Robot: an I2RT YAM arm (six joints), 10 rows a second.
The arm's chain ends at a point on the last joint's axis. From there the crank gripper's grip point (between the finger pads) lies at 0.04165 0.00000 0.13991 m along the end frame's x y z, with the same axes.
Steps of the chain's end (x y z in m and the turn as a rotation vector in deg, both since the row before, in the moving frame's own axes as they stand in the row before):
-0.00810 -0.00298 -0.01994 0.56 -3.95 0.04
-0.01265 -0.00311 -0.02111 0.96 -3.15 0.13
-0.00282 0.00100 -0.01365 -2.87 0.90 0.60
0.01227 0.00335 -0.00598 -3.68 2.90 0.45
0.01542 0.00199 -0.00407 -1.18 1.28 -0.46
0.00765 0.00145 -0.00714 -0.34 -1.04 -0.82
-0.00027 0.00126 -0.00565 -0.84 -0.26 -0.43
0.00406 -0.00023 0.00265 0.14 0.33 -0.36
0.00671 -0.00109 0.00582 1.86 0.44 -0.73
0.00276 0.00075 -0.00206 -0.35 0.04 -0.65
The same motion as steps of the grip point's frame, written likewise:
-0.01784 -0.00433 -0.01741 0.56 -3.95 0.04
-0.02040 -0.00539 -0.01905 0.96 -3.15 0.13
-0.00067 0.00844 -0.01451 -2.87 0.90 0.60
0.01925 0.01261 -0.00856 -3.68 2.90 0.45
0.01854 0.00451 -0.00506 -1.18 1.28 -0.46
0.00511 0.00170 -0.00641 -0.34 -1.04 -0.82
-0.00090 0.00300 -0.00548 -0.84 -0.26 -0.43
0.00486 -0.00084 0.00241 0.14 0.33 -0.36
0.00775 -0.00616 0.00541 1.86 0.44 -0.73
0.00286 0.00113 -0.00209 -0.35 0.04 -0.65

